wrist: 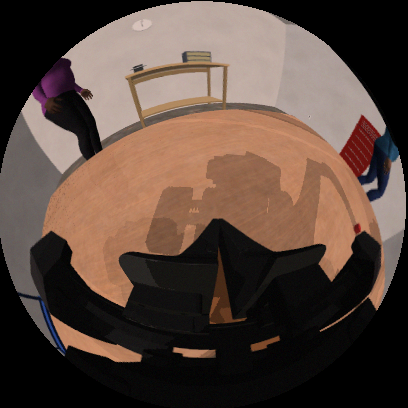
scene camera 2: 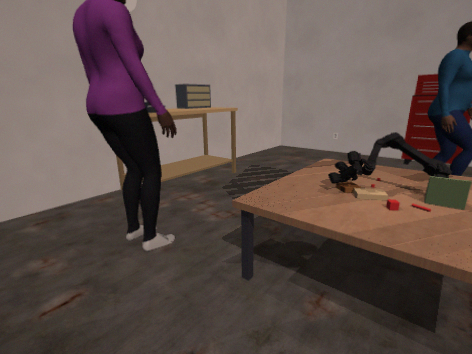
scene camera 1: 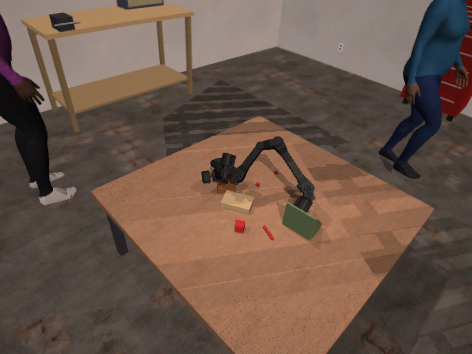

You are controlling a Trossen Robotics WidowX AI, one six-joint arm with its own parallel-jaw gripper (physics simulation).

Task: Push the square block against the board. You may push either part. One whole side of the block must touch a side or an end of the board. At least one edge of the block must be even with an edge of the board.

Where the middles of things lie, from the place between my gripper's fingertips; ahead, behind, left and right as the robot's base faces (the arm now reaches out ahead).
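I see where the brown square block (wrist: 220, 312) is now: 8 cm behind my hand, 1 cm to the left of it and, finally, 1 cm below it.
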